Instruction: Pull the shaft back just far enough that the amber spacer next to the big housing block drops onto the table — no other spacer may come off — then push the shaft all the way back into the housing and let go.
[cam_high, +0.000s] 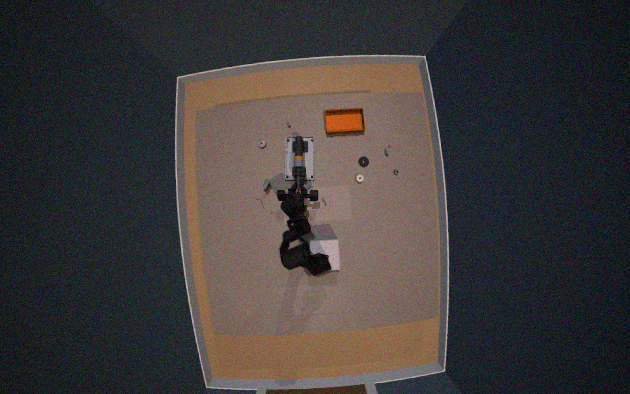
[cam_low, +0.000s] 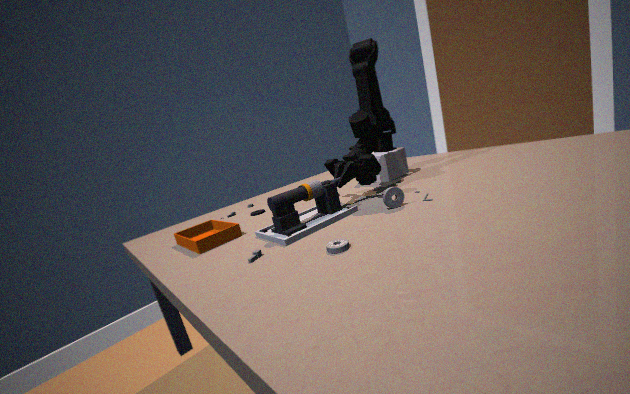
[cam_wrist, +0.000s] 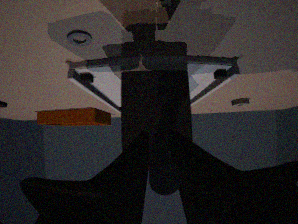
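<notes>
Right now my gripper tip is 80 mm short of the grey spacer and 20 mm below it. The rest, counted from my gripper tip: amber spacer: 110 mm ahead, 20 mm above; then orange tray: 320 mm ahead, 220 mm to the right, 50 mm below.
</notes>
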